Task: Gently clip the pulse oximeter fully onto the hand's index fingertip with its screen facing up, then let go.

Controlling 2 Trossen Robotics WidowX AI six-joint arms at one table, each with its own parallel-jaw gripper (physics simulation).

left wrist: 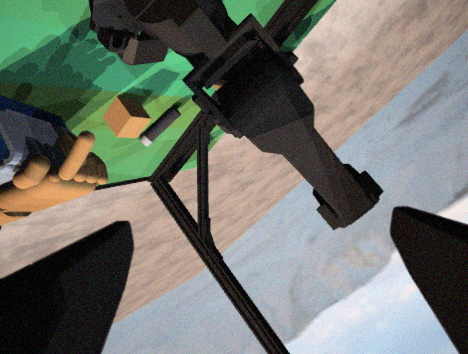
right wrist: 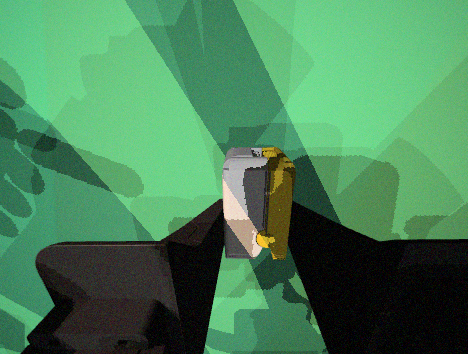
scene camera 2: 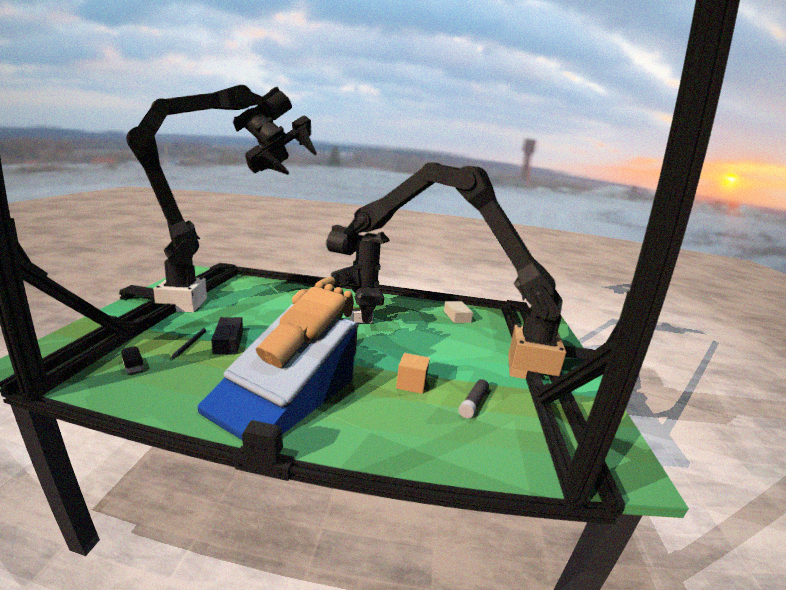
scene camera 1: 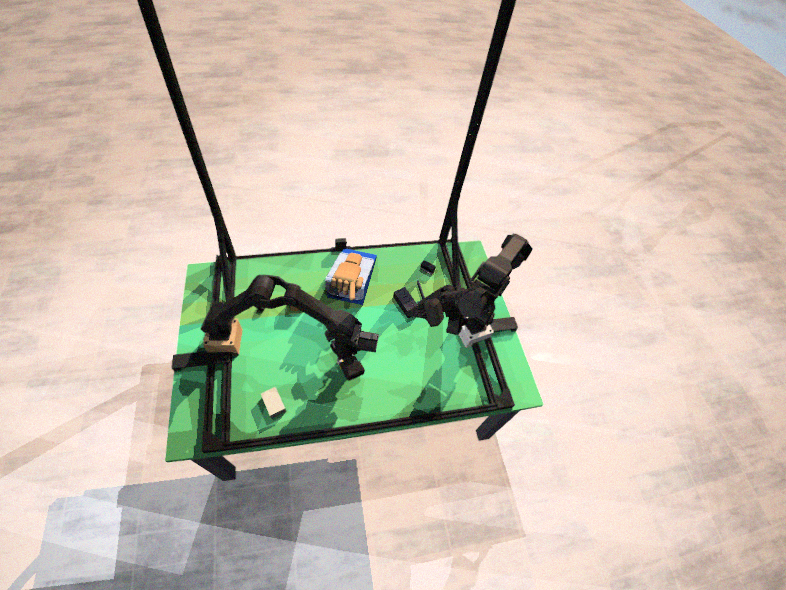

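Where they show: left gripper, fingertip midpoint: point(left wrist: 262, 227) point(scene camera 2: 302, 163) point(scene camera 1: 412, 308); right gripper, fingertip midpoint: point(right wrist: 253, 205) point(scene camera 2: 363, 318) point(scene camera 1: 344, 362); left arm's base, origin of the base link: point(scene camera 2: 180, 282) point(scene camera 1: 475, 324); right arm's base, origin of the base link: point(scene camera 2: 539, 337) point(scene camera 1: 220, 331).
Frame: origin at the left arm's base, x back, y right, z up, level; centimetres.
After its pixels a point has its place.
The pulse oximeter point(right wrist: 239, 200) {y 5.3, x -46.3, z -2.7 cm} point(scene camera 2: 357, 316) {y 6.1, x -46.2, z -3.9 cm}, pale grey on one side and yellow on the other, stands on edge between the fingers of my right gripper point(right wrist: 253, 205) {y 4.3, x -47.9, z -5.2 cm}. Both fingers touch its sides; its screen face cannot be made out. The green table shows close beneath; whether it touches the table is unclear. The tan hand point(scene camera 1: 347, 271) {y 30.5, x -37.7, z 9.2 cm} point(scene camera 2: 312, 312) {y 33.2, x -37.6, z 8.2 cm} point(left wrist: 45, 196) {y 29.0, x -36.3, z 9.4 cm} rests palm down on a sloped support, its index finger point(scene camera 1: 352, 290) point(left wrist: 77, 156) extended and bare, the others curled. My left gripper point(scene camera 2: 300, 162) {y -2.9, x -30.6, z 31.1 cm} point(left wrist: 262, 227) {y -2.9, x -30.6, z 31.1 cm} is open and empty, high above the table.
The blue wedge point(scene camera 1: 371, 265) point(scene camera 2: 222, 407) carries the hand. An orange cube point(scene camera 2: 411, 373) {y 34.8, x -55.7, z -2.0 cm} point(left wrist: 120, 117) {y 31.1, x -54.2, z -2.6 cm} and a dark cylinder point(scene camera 2: 477, 395) {y 39.4, x -67.1, z -3.5 cm} point(left wrist: 162, 125) {y 37.2, x -66.7, z -3.8 cm} lie beside it. A black box point(scene camera 2: 227, 335) {y 22.7, x -19.2, z -2.5 cm}, a pen point(scene camera 2: 188, 342) {y 22.1, x -10.4, z -5.1 cm}, a small black object point(scene camera 2: 132, 360) {y 34.3, x -4.6, z -2.9 cm} and a cream block point(scene camera 1: 273, 402) {y -2.2, x -73.5, z -2.9 cm} point(scene camera 2: 457, 311) {y 1.8, x -72.4, z -2.9 cm} also lie about.
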